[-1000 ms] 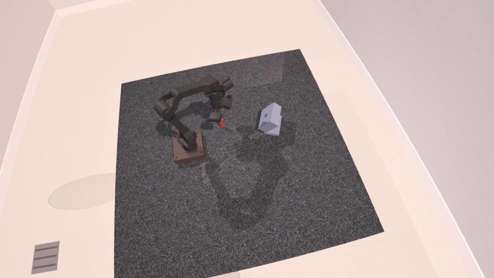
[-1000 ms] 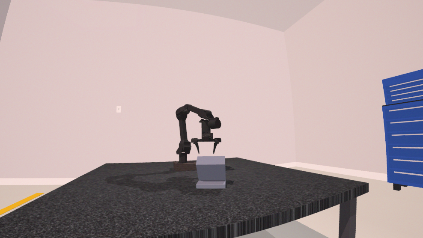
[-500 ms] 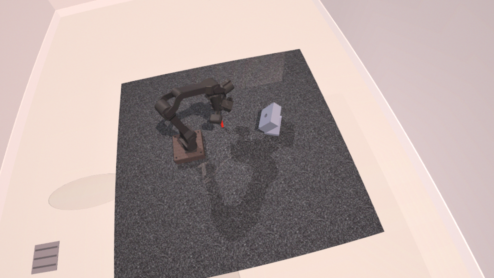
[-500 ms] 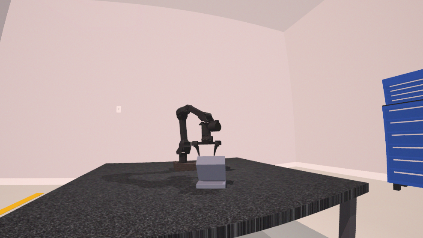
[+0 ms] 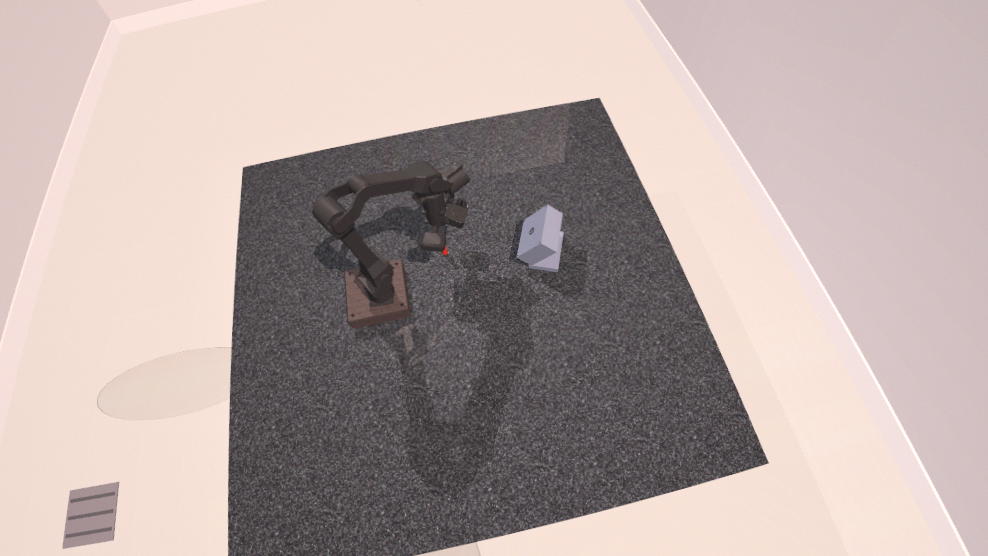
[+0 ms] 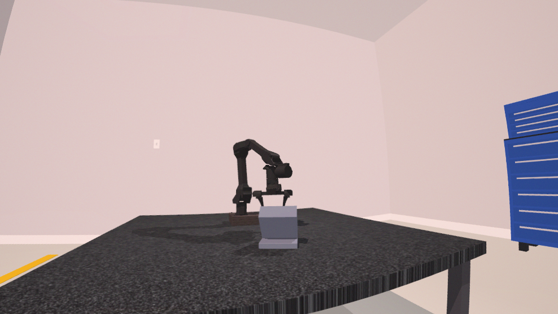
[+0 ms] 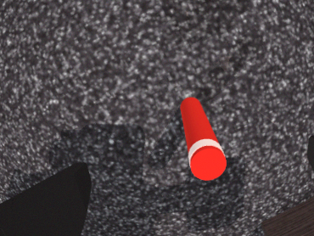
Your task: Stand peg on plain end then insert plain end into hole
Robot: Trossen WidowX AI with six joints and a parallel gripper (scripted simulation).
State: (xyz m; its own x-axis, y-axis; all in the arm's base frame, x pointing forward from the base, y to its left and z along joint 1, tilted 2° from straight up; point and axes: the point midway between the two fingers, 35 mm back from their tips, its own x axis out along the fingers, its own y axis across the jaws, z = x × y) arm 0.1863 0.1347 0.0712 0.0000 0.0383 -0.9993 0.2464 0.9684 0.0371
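Right now my gripper tip is 3 cm above the red peg. The rest, counted from my gripper tip: grey sloped panel: 27 cm ahead, 4 cm to the right.
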